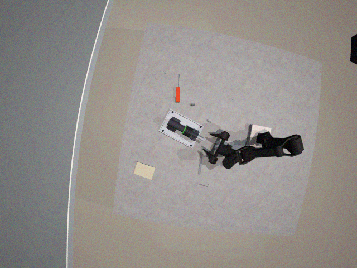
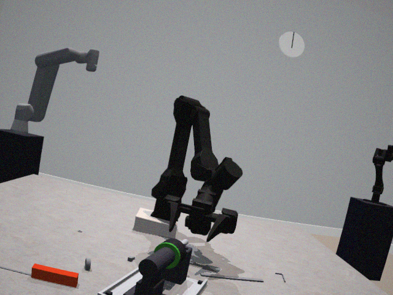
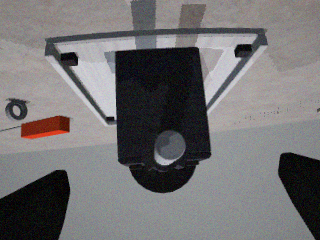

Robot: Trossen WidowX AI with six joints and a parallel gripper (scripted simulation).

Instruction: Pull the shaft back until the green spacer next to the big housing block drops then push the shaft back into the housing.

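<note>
Right now the green spacer is 130 mm ahead of my gripper tip, 30 mm to the right of it and 10 mm below it. Round my gripper tip: cream card 310 mm ahead, 270 mm to the left, 90 mm below.
</note>
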